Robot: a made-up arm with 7 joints.
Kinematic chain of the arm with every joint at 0, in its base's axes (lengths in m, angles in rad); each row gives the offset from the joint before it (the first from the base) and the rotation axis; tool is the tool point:
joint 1: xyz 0 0 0.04 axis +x
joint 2: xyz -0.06 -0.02 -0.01 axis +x
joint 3: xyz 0.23 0.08 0 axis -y
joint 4: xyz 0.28 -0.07 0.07 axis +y
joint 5: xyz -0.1 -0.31 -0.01 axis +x
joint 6: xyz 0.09 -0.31 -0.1 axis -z
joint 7: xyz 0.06 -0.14 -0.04 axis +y
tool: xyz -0.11 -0.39 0
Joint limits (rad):
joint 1: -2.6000..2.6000
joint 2: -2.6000..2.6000
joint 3: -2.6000..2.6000
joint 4: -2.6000..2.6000
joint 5: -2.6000..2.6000
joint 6: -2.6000..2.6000
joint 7: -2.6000..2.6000
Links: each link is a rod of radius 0.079 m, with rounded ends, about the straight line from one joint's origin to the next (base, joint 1, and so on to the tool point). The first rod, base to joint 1, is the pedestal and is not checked.
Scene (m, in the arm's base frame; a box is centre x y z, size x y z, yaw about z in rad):
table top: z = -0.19
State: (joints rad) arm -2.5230 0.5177 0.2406 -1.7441 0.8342 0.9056 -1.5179
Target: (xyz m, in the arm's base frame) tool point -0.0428 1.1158 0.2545
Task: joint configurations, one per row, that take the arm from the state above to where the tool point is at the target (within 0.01 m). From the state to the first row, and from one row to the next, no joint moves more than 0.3 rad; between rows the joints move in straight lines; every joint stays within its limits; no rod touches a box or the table.
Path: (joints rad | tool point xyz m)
1: -2.4414 0.5782 0.5390 -2.0294 1.0171 0.7892 -1.5299 | 1.0761 0.7668 0.3205
2: -2.3598 0.6386 0.8374 -2.3147 1.2000 0.6727 -1.5418 | 0.5927 1.1132 0.2399
3: -2.2782 0.6991 1.1357 -2.6000 1.3830 0.5563 -1.5538 | -0.0428 1.1158 0.2545

